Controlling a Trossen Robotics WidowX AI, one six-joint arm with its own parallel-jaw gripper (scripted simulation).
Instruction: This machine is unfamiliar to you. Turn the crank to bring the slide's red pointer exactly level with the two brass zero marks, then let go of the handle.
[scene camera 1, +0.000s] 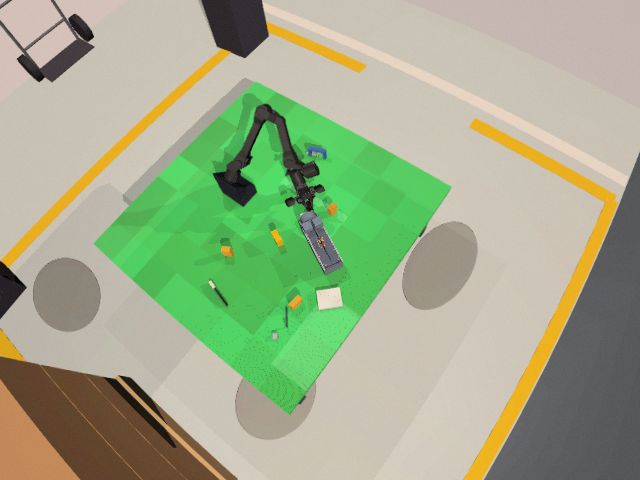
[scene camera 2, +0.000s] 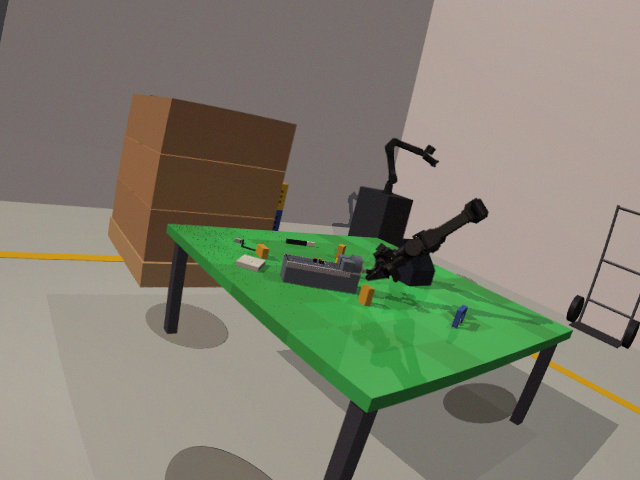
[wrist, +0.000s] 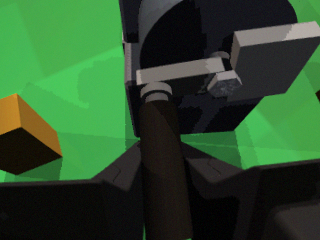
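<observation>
On scene camera 2 I can see a grey slide machine (scene camera 2: 343, 276), and my gripper (scene camera 2: 366, 279) is there too. Then the wrist view has the machine (wrist: 149, 41) as well, together with my gripper (wrist: 157, 147).
</observation>
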